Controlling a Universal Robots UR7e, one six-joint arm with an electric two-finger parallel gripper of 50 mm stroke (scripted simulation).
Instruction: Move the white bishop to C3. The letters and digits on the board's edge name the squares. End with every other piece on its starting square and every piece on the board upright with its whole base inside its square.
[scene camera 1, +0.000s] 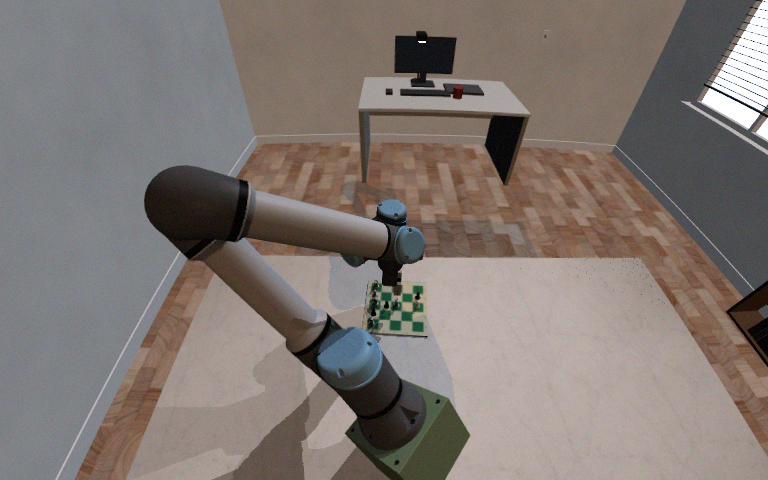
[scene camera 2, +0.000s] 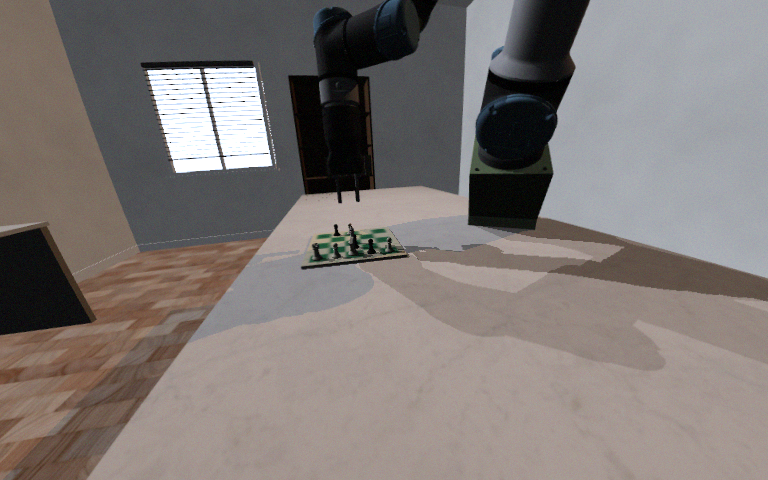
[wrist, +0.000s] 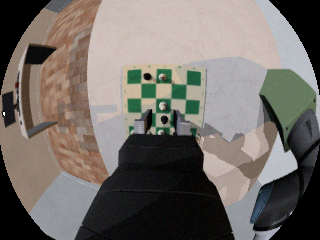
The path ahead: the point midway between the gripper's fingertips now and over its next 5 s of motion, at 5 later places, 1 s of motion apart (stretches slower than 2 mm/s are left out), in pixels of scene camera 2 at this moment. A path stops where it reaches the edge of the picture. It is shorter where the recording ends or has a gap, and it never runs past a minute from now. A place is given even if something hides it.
My gripper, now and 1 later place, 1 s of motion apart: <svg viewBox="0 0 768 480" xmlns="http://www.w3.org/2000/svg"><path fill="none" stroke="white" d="M349 201L347 183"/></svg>
